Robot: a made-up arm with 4 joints.
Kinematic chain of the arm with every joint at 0, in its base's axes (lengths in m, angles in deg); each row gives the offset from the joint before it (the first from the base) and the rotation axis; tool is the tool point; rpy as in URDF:
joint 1: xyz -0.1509 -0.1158 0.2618 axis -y
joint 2: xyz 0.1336 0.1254 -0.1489 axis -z
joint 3: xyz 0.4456 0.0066 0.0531 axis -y
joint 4: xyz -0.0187 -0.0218 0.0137 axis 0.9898 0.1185 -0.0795
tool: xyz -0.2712 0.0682 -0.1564 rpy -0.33 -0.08 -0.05
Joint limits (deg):
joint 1: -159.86..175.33
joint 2: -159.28..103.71
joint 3: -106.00..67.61
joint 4: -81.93..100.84
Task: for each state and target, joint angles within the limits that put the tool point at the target. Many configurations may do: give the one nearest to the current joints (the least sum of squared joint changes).
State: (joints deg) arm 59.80 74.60 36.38 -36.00
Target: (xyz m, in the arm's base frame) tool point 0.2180 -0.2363 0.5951
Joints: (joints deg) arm 93.95 51.82 33.41 -20.68
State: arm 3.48 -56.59 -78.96 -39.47
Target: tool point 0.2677 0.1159 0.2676
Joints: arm -19.55 -48.64 -80.73 -52.19
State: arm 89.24 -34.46 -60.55 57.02
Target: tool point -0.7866 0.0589 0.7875
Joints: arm 131.87 5.47 -106.00 99.13
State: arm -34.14 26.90 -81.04 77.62
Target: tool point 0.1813 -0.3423 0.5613
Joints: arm 15.46 72.52 -65.89 77.79
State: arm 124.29 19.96 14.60 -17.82
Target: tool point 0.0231 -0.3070 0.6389
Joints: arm 125.85 52.81 31.49 -55.77
